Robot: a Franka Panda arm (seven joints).
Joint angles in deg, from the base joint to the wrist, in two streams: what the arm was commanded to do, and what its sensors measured. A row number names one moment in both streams.
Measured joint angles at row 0:
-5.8, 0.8, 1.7, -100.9, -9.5, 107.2, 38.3
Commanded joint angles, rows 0 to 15:
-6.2, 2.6, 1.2, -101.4, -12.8, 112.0, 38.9
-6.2, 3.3, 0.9, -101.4, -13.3, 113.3, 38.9
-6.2, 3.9, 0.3, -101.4, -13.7, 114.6, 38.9
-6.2, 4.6, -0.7, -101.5, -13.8, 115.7, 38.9
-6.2, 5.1, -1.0, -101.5, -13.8, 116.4, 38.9
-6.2, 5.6, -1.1, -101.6, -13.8, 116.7, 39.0
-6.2, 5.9, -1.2, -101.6, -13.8, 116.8, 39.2
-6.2, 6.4, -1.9, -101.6, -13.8, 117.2, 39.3
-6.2, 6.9, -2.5, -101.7, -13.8, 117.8, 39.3
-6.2, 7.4, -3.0, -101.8, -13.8, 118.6, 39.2
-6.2, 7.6, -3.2, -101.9, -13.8, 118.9, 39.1
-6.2, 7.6, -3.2, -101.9, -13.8, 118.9, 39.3
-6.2, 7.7, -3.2, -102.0, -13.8, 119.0, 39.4
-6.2, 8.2, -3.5, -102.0, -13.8, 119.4, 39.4
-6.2, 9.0, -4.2, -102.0, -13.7, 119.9, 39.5
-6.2, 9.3, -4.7, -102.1, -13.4, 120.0, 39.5
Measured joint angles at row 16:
-6.3, 8.7, -3.5, -101.1, -12.5, 117.8, 38.3
